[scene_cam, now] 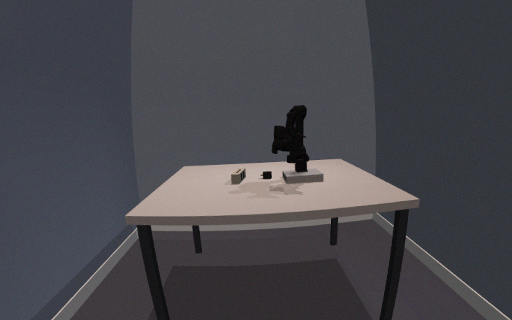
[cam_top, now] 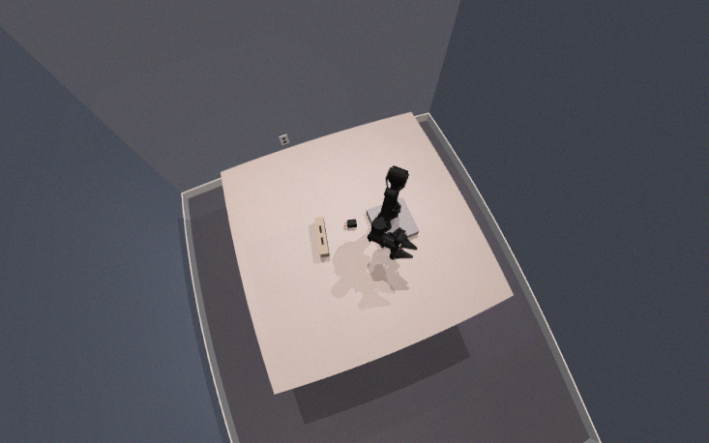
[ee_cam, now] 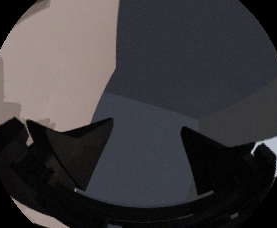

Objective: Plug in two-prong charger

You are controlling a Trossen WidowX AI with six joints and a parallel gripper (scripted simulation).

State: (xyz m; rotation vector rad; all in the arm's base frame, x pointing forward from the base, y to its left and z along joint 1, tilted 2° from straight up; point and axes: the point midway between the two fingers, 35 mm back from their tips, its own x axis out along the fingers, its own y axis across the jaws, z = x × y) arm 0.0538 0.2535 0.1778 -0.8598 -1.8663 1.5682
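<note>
Now: the black two-prong charger 32 cm to the right of my gripper tip, 20 cm below it and 18 cm ahead of it.
</note>
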